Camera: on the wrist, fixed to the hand. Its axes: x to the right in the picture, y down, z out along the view.
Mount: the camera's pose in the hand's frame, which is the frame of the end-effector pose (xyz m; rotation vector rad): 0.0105 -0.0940 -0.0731 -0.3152 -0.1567 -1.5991
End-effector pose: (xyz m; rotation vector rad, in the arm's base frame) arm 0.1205 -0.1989 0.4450 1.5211 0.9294 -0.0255
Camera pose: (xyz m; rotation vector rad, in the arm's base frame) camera 0.0394 -0.1429 0.3773 0.1783 1.6811 -1.0567
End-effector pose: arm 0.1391 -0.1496 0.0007 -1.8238 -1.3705 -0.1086
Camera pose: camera 0.0940 -0.1837 0.1060 -0.4941 -2.6808 -1.0329
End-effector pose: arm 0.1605 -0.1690 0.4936 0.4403 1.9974 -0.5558
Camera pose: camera 0.0540 -0.2058 0.5335 -1.4868 1.8715 -1.0928
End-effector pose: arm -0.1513 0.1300 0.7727 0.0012 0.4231 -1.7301
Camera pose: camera -0.2597 0.1537 0.7283 0.8076 -0.5593 2.7812
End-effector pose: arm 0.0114 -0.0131 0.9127 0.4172 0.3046 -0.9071
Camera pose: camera -0.0644 -0.0372 0.8234 -0.3146 0.6351 -2.3840
